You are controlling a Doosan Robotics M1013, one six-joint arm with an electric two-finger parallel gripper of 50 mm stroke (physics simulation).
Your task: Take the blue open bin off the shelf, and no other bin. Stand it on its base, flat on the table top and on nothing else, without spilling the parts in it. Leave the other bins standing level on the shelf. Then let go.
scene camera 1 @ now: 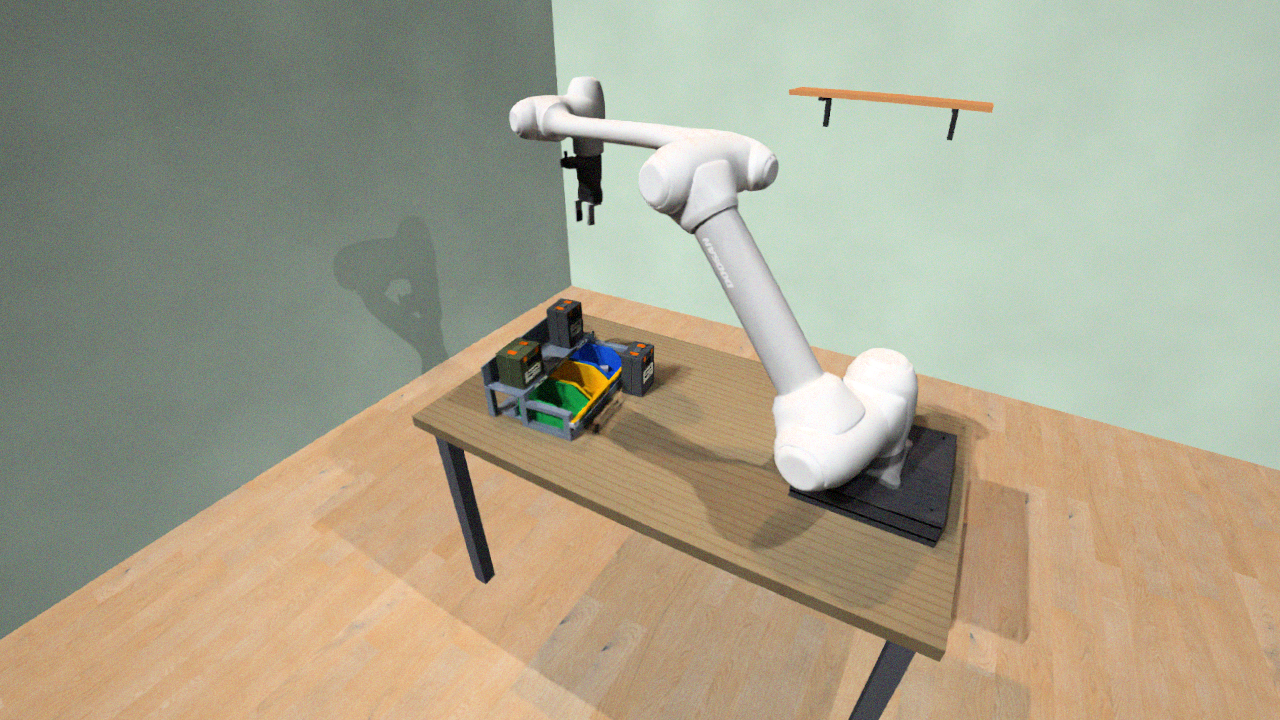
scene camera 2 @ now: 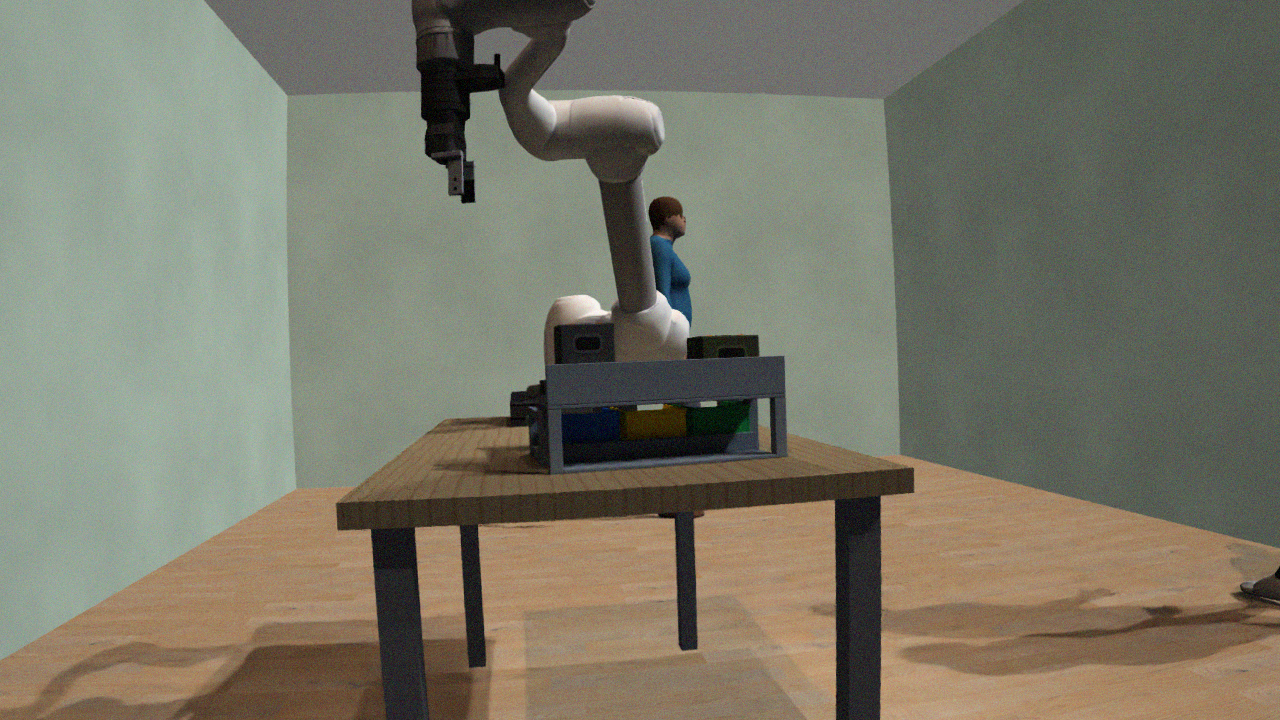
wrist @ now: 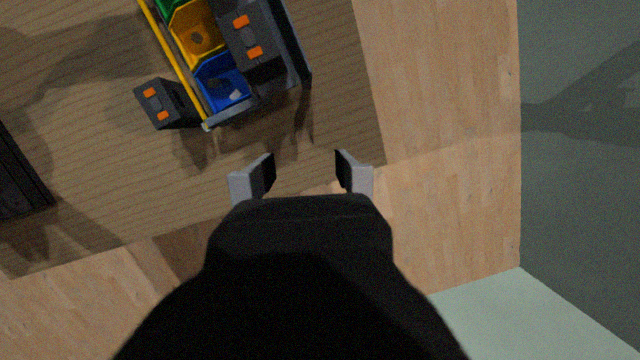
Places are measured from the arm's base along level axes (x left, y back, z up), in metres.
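Pixels of known places: gripper, fingertip midpoint: (scene camera 1: 585,222) (scene camera 2: 462,198) (wrist: 305,164).
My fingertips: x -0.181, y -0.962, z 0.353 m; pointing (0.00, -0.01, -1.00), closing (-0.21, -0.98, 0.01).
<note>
Ahead of a thing's pixels: the offset from my fingertips to its middle. Level surfaces: height alone.
The blue open bin @[dx +0.171, dy +0.141, dz -0.375 m] (scene camera 1: 597,360) (scene camera 2: 590,424) (wrist: 222,97) sits in the grey shelf (scene camera 2: 665,380) (wrist: 232,114), at the end of the row; a pale part and a dark part show inside it in the wrist view. The yellow bin @[dx +0.282, dy +0.157, dz -0.375 m] (scene camera 1: 581,377) (scene camera 2: 653,422) (wrist: 202,22) is beside it, then the green bin @[dx +0.393, dy +0.171, dz -0.375 m] (scene camera 1: 559,400) (scene camera 2: 720,419) (wrist: 170,6). My gripper (scene camera 1: 584,216) (scene camera 2: 462,186) (wrist: 305,164) is open and empty, pointing down. It hangs high above the table, off to the blue bin's end of the shelf.
A dark box @[dx +0.179, dy +0.046, dz -0.256 m] (scene camera 1: 565,322) (scene camera 2: 584,344) (wrist: 247,37) and an olive box @[dx +0.408, dy +0.075, dz -0.269 m] (scene camera 1: 519,362) (scene camera 2: 723,347) stand on top of the shelf. Another dark box @[dx +0.150, dy +0.289, dz -0.353 m] (scene camera 1: 638,367) (wrist: 157,102) stands on the table @[dz -0.419 m] (scene camera 1: 716,447) near the blue bin's front. A yellow bar @[dx +0.267, dy +0.259, dz -0.359 m] (wrist: 172,55) runs along the shelf front.
</note>
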